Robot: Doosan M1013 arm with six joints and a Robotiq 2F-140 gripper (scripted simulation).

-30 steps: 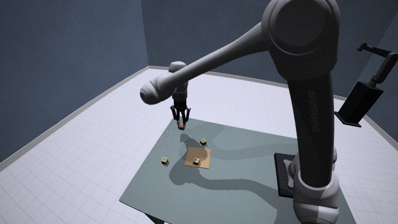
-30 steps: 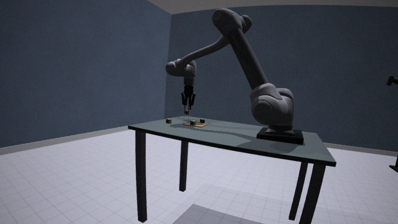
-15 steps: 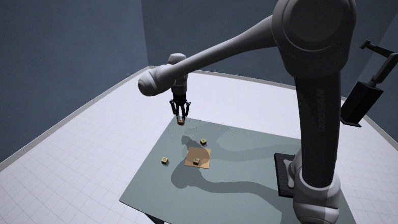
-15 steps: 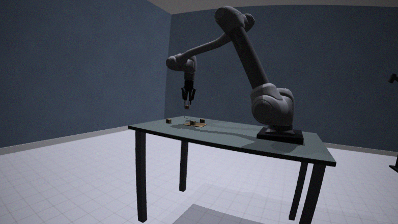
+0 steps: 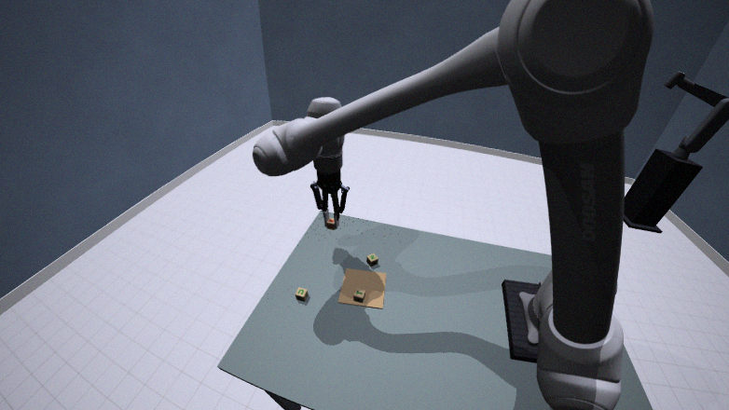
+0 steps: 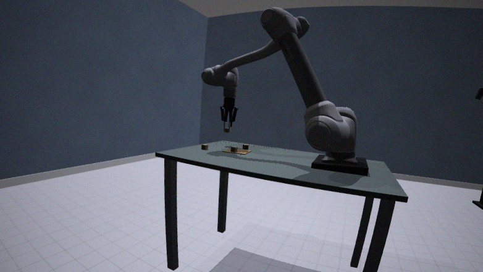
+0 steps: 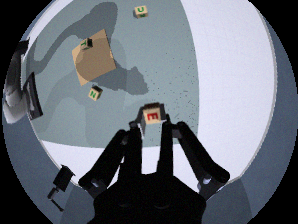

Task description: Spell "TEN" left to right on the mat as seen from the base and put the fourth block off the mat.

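My hand is 160 mm past the tan mat, 170 mm to the right of it and 130 mm above it. The rest, counted from my hand: block: 160 mm behind, 210 mm to the left, 110 mm below.
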